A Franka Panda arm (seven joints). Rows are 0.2 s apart.
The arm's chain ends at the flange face. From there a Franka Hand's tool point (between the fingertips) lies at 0.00 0.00 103.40 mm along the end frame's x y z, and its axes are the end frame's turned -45 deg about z.
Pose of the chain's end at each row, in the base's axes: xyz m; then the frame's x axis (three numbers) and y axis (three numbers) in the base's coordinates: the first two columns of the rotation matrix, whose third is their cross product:
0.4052 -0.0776 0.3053 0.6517 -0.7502 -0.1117 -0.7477 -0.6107 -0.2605
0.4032 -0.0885 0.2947 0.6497 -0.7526 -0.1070 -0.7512 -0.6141 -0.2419
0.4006 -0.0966 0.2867 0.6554 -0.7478 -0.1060 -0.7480 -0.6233 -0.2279
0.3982 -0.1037 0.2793 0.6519 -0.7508 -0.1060 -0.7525 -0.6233 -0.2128
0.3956 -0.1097 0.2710 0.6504 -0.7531 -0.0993 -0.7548 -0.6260 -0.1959
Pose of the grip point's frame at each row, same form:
0.4184 -0.0514 0.2061 0.9895 -0.0986 0.1052 -0.0679 -0.9623 -0.2632
0.4152 -0.0639 0.1950 0.9906 -0.0979 0.0954 -0.0718 -0.9664 -0.2467
0.4114 -0.0730 0.1866 0.9924 -0.0880 0.0862 -0.0655 -0.9695 -0.2361
0.4079 -0.0811 0.1789 0.9931 -0.0902 0.0755 -0.0711 -0.9716 -0.2254
0.4044 -0.0888 0.1701 0.9936 -0.0899 0.0683 -0.0738 -0.9752 -0.2087

